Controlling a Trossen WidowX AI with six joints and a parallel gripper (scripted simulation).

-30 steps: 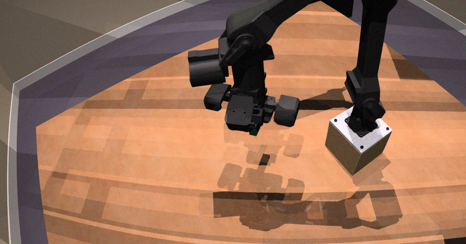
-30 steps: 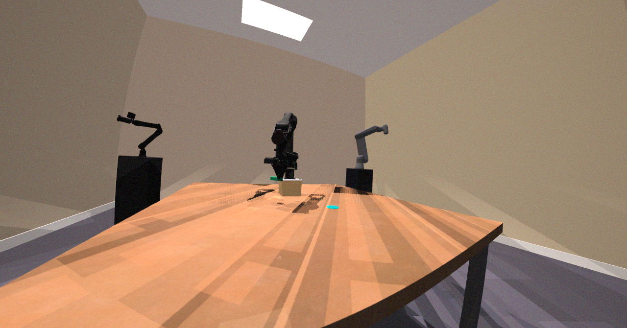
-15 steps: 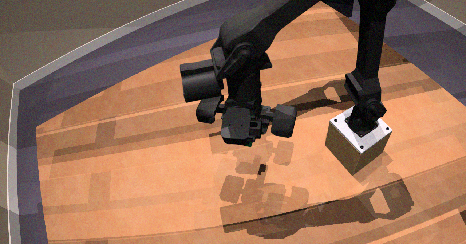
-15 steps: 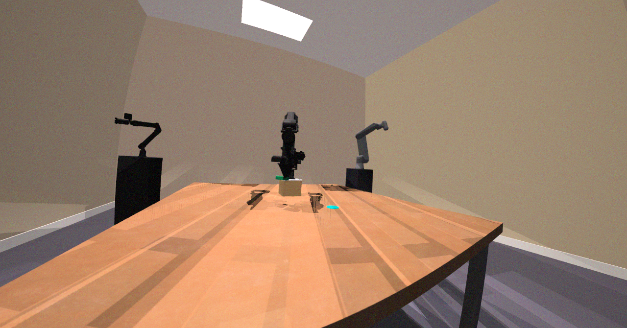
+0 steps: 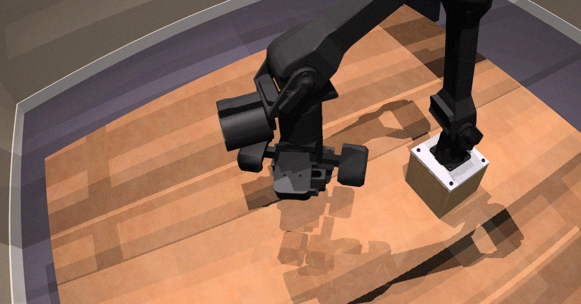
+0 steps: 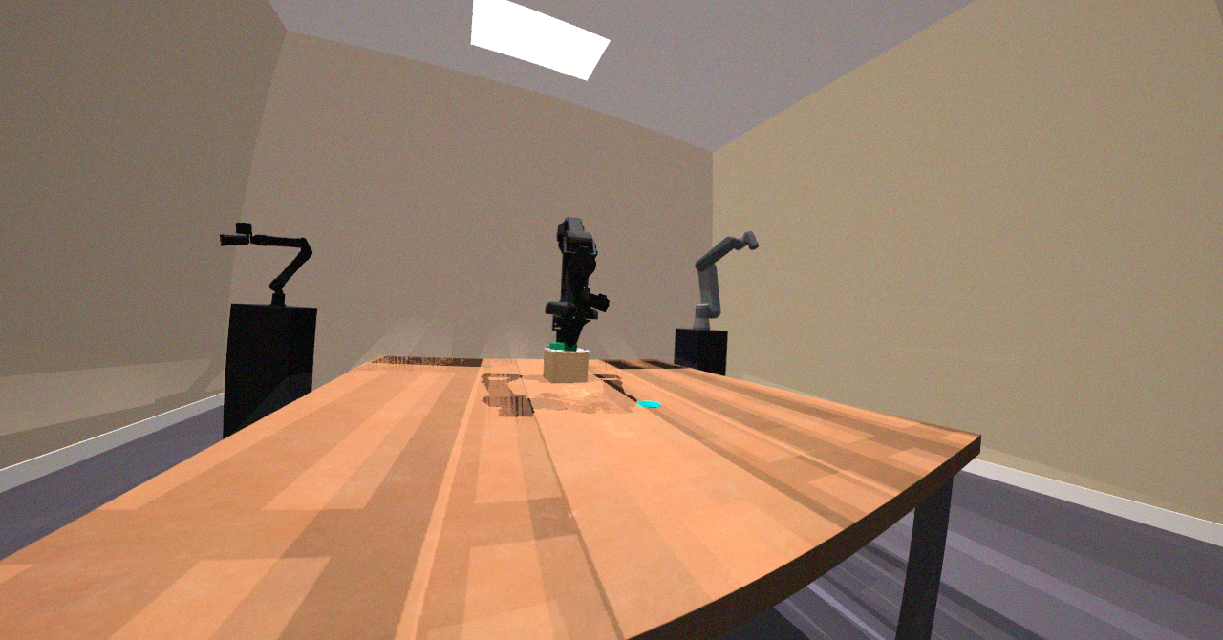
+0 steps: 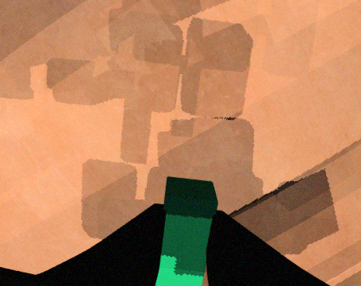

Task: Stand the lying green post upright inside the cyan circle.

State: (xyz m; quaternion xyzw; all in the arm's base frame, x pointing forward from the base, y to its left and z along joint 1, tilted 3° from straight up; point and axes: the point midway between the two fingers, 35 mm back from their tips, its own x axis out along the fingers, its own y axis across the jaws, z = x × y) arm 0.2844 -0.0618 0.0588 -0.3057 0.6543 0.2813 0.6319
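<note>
My gripper tip is 5 cm short of the cyan circle, 20 cm to the right of it and 14 cm above it. The rest, counted from my gripper tip: green post: 1 cm behind, 2 cm to the right.
</note>
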